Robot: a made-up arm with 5 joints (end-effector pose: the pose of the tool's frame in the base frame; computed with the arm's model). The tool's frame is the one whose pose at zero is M.
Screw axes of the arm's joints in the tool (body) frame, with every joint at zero. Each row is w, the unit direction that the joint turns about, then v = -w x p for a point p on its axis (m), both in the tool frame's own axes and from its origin. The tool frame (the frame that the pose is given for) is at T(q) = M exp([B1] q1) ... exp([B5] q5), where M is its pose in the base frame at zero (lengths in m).
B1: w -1 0 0 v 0.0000 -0.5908 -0.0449
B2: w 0 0 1 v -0.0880 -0.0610 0.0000
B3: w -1 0 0 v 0.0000 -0.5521 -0.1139
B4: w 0 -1 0 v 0.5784 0.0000 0.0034
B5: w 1 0 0 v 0.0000 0.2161 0.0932
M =
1 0 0 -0.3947
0 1 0 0.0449
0 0 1 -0.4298
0 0 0 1
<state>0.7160 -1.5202 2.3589 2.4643 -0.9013</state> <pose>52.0 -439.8 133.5 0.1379 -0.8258 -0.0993 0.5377</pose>
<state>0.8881 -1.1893 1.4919 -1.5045 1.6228</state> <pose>-455.1 -48.2 -206.4 0.2186 -0.0545 -0.4358 -0.8714</pose>
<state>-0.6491 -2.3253 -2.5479 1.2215 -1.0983</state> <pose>-517.2 -397.6 -117.2 0.3630 -0.2439 0.1688 0.8833</pose>
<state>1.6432 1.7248 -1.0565 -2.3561 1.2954</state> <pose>-163.3 331.9 459.2 0.2196 0.4492 -0.6186 0.6061</pose>
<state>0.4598 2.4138 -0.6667 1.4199 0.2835</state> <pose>-780.7 161.3 110.0 0.5111 0.6213 0.2275 0.5487</pose>
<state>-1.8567 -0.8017 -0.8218 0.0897 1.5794</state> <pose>-136.6 -28.4 360.4 0.4703 -0.7757 0.1400 0.3970</pose>
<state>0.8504 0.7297 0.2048 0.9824 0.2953</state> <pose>-103.0 -69.8 -274.6 0.7943 -0.1398 -0.2013 0.5559</pose>
